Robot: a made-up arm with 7 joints.
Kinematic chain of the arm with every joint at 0, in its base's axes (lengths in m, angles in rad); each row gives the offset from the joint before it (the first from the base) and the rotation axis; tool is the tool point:
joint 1: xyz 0 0.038 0 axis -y
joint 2: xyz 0 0.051 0 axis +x
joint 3: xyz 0 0 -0.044 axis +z
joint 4: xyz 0 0 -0.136 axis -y
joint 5: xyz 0 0 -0.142 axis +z
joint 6: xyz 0 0 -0.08 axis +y
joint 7: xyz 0 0 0 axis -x
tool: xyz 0 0 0
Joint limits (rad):
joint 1: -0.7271..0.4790
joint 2: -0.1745..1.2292
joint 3: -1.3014..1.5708
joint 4: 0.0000..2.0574
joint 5: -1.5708..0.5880
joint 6: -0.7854..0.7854
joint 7: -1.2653..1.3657
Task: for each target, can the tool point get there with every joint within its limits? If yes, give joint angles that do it. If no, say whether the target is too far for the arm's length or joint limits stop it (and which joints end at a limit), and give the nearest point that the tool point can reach.
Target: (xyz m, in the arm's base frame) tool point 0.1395 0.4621 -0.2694
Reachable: no: too far | nearest point 0.1166 0.4009 -0.2252 | short by 0.079 m
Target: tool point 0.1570 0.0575 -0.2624
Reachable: yes | joints 0.1840 0.6168 -1.0639 1.4094 0.1085 -0.0007 1.0695
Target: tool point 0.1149 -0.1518 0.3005
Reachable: no: joint limits stop it (at a limit: joint 1, joint 2, joint 4) | nearest point 0.1376 -0.0695 0.0158 | short by 0.297 m
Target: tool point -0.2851 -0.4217 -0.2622
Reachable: no: too far | nearest point -0.1451 -0.1368 -0.2358 | short by 0.319 m
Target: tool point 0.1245 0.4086 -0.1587
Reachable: yes | joints -0.0697 1.0019 0.3288 0.6994 -0.0739 0.1189 0.9332
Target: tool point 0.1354 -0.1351 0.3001
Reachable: no: joint limits stop it (at a limit: joint 1, joint 2, joint 4) | nearest point 0.1472 -0.0602 0.0189 | short by 0.291 m
